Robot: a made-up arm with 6 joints. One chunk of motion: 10 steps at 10 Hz.
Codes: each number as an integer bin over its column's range. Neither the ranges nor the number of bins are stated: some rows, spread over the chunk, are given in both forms.
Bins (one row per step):
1: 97 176 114 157 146 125
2: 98 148 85 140 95 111
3: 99 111 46 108 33 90
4: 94 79 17 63 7 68
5: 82 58 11 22 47 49
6: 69 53 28 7 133 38
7: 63 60 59 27 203 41
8: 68 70 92 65 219 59
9: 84 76 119 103 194 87
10: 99 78 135 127 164 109
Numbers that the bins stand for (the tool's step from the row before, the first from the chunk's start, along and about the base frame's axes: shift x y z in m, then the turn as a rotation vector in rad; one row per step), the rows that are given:
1: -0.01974 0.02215 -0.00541 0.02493 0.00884 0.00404
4: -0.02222 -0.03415 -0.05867 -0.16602 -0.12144 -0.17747
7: -0.04787 -0.04518 -0.03561 -0.23915 0.06226 -0.26344
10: -0.01808 -0.03473 0.00612 -0.03602 0.02571 -0.04691
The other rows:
2: -0.01891 0.00590 -0.02133 -0.00961 -0.03896 -0.04054
3: -0.01808 -0.01558 -0.04275 -0.07461 -0.09707 -0.10741
5: -0.03215 -0.04634 -0.06196 -0.24931 -0.08395 -0.23797
6: -0.04291 -0.04924 -0.05263 -0.27978 -0.00335 -0.27300
8: -0.04373 -0.03937 -0.01749 -0.16196 0.07726 -0.20613
9: -0.03049 -0.03589 -0.00267 -0.08477 0.05383 -0.11696

